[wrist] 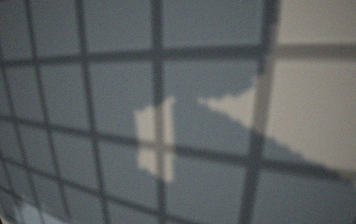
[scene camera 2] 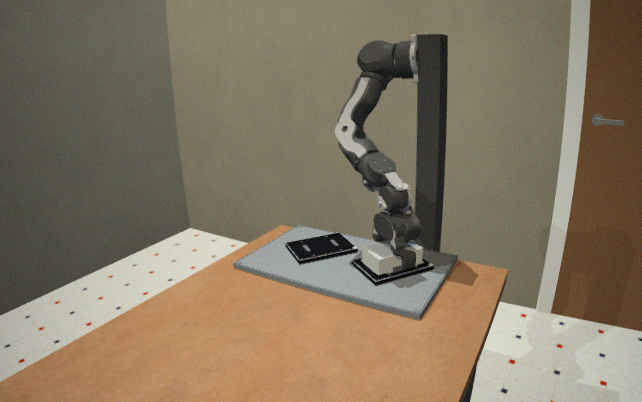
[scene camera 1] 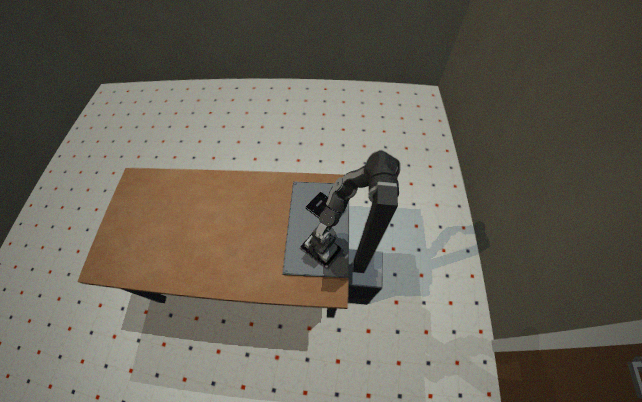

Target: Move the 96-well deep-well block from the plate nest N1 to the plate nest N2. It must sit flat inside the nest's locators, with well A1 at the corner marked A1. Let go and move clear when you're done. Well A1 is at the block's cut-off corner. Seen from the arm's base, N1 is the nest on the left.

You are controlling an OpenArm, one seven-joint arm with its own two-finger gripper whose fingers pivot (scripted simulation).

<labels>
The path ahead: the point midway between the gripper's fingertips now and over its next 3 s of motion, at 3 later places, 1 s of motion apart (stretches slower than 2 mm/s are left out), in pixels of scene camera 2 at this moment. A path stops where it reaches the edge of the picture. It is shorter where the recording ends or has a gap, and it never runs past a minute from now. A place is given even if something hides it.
The gripper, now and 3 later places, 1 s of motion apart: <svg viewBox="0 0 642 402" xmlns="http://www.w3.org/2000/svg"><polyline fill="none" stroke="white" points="392,262 393,239 378,224 354,219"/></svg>
</labels>
